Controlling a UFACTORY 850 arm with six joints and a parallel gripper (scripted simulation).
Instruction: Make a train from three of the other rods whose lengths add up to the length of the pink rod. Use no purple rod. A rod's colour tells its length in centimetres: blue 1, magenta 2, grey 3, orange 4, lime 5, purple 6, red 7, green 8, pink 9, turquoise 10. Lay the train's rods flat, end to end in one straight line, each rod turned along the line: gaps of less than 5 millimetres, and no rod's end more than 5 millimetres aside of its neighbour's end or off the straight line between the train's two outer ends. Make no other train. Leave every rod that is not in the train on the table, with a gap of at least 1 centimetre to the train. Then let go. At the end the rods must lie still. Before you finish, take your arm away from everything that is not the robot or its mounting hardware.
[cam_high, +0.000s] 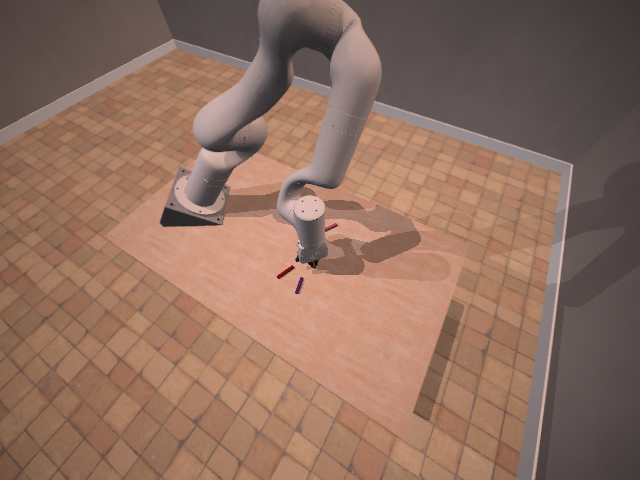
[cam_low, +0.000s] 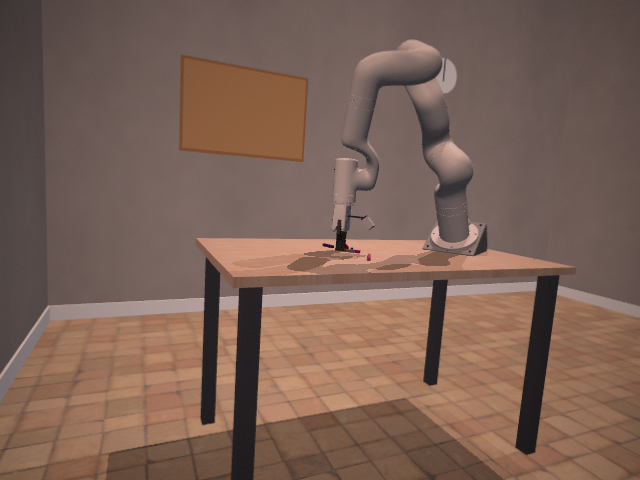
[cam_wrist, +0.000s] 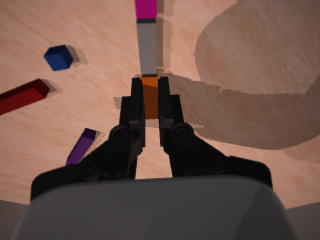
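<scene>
My hand is 20 mm above the orange rod. The rest, counted from my hand: blue rod: 50 mm behind, 30 mm to the right, 20 mm below; magenta rod: 60 mm behind, 30 mm to the left, 20 mm below; grey rod: 30 mm behind, 20 mm to the left, 20 mm below.
</scene>
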